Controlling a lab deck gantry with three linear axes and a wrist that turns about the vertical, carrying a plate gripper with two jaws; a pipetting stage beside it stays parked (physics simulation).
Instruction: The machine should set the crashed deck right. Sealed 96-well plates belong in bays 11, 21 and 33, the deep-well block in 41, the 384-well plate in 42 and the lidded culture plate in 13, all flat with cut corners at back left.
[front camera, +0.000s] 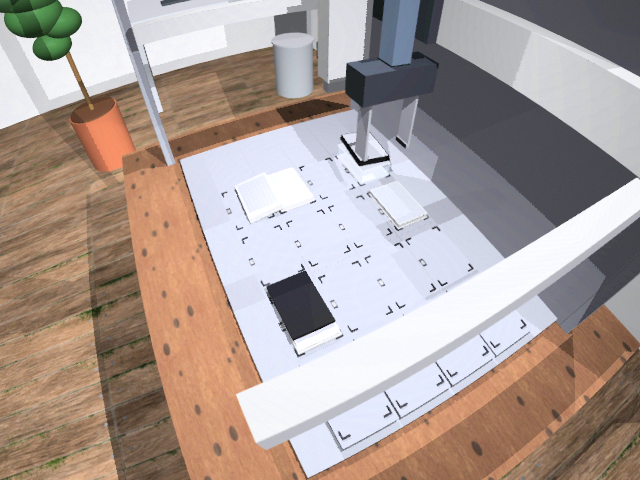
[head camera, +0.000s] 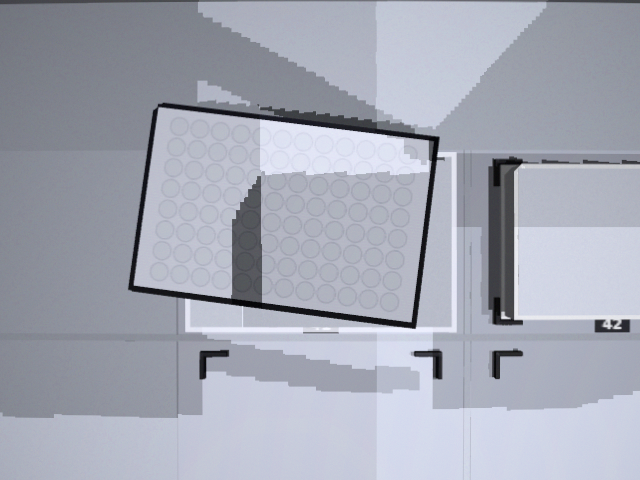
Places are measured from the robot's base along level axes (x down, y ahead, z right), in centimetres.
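Pixels of known places: gripper, fingertip midpoint: (front camera: 382, 149); robot's base at its link origin: (front camera: 223, 194).
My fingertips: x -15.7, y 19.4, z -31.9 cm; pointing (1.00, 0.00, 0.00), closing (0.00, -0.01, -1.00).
Observation:
Ahead of a thing's pixels: the offset from my fingertips to its top centre. "pt": to the spot under its first point. Level surfaces: height alone.
My gripper (front camera: 383, 149) is open and empty, its jaws low around the stack at the back right. There a sealed 96-well plate with a black rim @(dx +10.0, dy -14.6, dz -5.7 cm) (front camera: 364, 148) (head camera: 294, 222) lies turned clockwise on a pale block (front camera: 368, 171) (head camera: 445, 242), shifted back and left across it. The jaws do not show in the head view. A pale plate @(dx +14.3, dy +3.4, dz -4.5 cm) (front camera: 398, 204) (head camera: 578, 258) lies in bay 42. At the left, a ribbed white plate @(dx +12.9, dy -13.1, dz +24.5 cm) (front camera: 256, 197) sits tilted with its edge against a smooth white plate @(dx +14.3, dy -13.0, dz +16.9 cm) (front camera: 293, 187). In bay 13, a black slab @(dx +13.5, dy +17.5, dz +27.6 cm) (front camera: 302, 304) covers most of a white plate @(dx +14.3, dy +19.8, dz +27.6 cm) (front camera: 317, 338).
The deck @(dx +15.7 cm) (front camera: 279, 248) bears black corner brackets. A white beam (front camera: 439, 320) crosses the foreground and hides part of the deck. Raised bays @(pt dx +14.3, dy +42.6, dz +17.6 cm) (front camera: 418, 395) stand along the near edge. A dark wall (front camera: 496, 144) runs along the right side, and an upright post (front camera: 147, 87) stands at the far left.

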